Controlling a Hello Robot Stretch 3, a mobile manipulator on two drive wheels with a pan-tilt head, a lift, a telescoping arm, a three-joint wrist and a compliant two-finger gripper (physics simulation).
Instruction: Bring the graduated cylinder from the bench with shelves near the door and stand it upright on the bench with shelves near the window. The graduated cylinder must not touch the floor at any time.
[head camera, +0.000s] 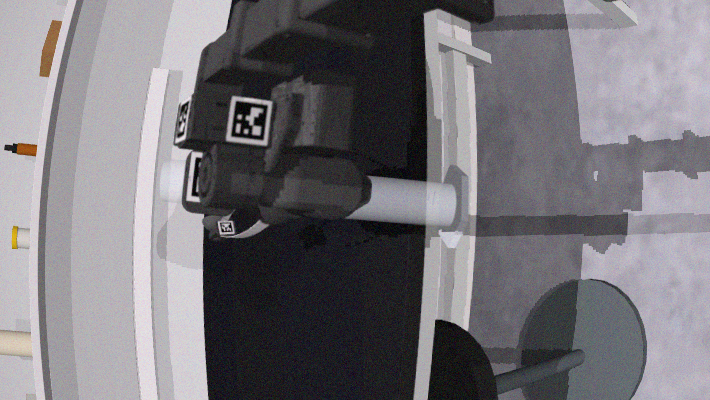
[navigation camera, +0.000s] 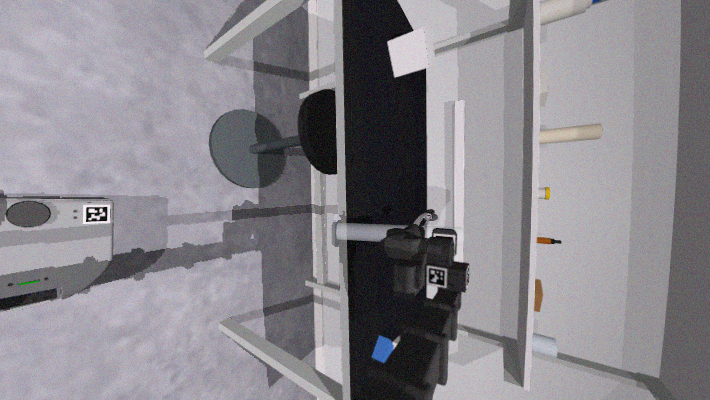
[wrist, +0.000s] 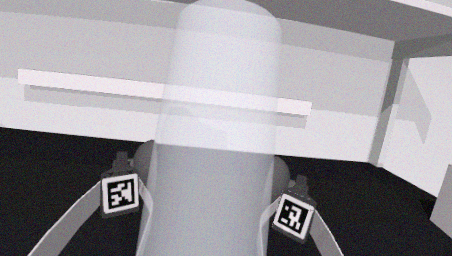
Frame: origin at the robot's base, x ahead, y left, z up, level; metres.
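Seen in the pictures: gripper, fingertip midpoint: (navigation camera: 431, 231) (wrist: 212, 168); robot's base, origin of the base link: (navigation camera: 30, 212).
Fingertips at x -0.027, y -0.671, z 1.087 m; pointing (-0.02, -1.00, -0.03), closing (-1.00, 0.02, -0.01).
Note:
Pixels of each thing's top centre, then the offset from my fingertips to it. "pt": a spot on its surface instead. Level surfaces: height alone.
- black-topped bench, its level: 0.172 m down
- round black stool, middle of its top: (navigation camera: 336, 133) 0.377 m ahead, 0.087 m right, 0.426 m down
- white box, middle of its top: (navigation camera: 430, 46) 0.642 m ahead, 0.125 m right, 0.042 m down
- blue block, middle of its top: (navigation camera: 387, 356) 0.431 m back, 0.005 m right, 0.132 m down
- yellow-capped vial, surface spot: (navigation camera: 546, 193) pt 0.128 m ahead, 0.470 m right, 0.334 m up
- orange pen, surface spot: (navigation camera: 546, 241) pt 0.059 m back, 0.439 m right, 0.331 m up
My gripper (head camera: 200, 194) (navigation camera: 434, 229) (wrist: 212, 168) is shut on the graduated cylinder (head camera: 410, 200) (navigation camera: 362, 232) (wrist: 220, 100), a tall translucent pale tube. One finger shows on each side of its upper part in the wrist view. The cylinder is about upright. Its foot shows at the bench's front edge in the head and navigation views; whether it is over the top, in front of it or touching is not clear. The black-topped bench (head camera: 310, 325) (navigation camera: 385, 175) (wrist: 50, 175) has a shelf above it (navigation camera: 530, 200). The arm hides part of the cylinder.
A round black stool (head camera: 460, 360) (navigation camera: 320, 135) stands at the bench front. A white box (navigation camera: 410, 52) and a blue block (navigation camera: 382, 349) are on the bench at opposite ends. A yellow-capped vial (navigation camera: 546, 193) and an orange pen (navigation camera: 546, 241) lie on the shelf.

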